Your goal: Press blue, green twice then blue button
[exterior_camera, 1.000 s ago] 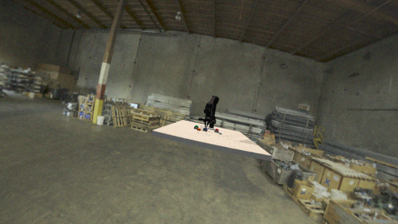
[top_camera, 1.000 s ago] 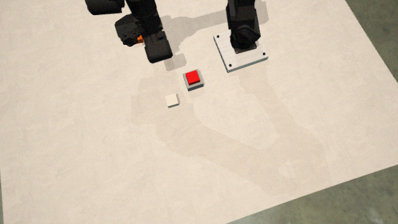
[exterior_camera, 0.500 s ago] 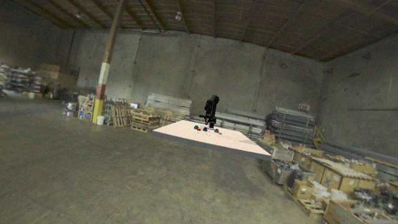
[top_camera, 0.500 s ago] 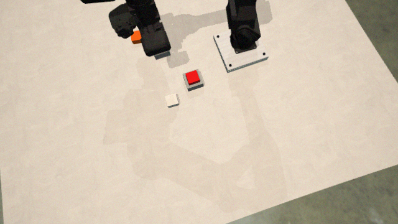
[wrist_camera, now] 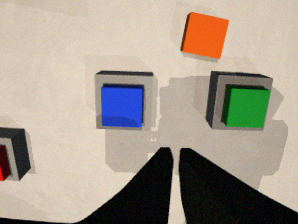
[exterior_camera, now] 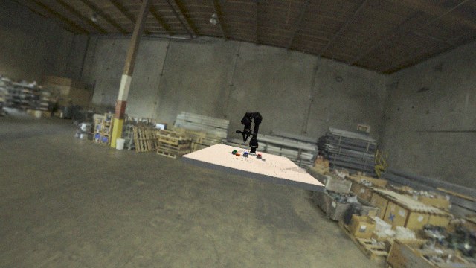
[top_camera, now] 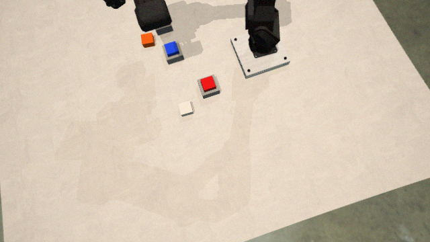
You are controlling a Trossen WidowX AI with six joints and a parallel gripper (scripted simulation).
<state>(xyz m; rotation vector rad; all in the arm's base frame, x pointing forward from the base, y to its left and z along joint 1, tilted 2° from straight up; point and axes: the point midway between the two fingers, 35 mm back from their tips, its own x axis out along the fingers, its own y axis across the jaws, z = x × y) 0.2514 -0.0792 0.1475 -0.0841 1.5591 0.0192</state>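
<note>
Right now my gripper tip is 1 cm past the blue button, 3 cm to the right of it and 9 cm above it. The rest, counted from my gripper tip: orange block 5 cm ahead, 3 cm to the right, 12 cm below; red button 8 cm behind, 16 cm to the left, 9 cm below; white block 20 cm to the left, 12 cm below.
</note>
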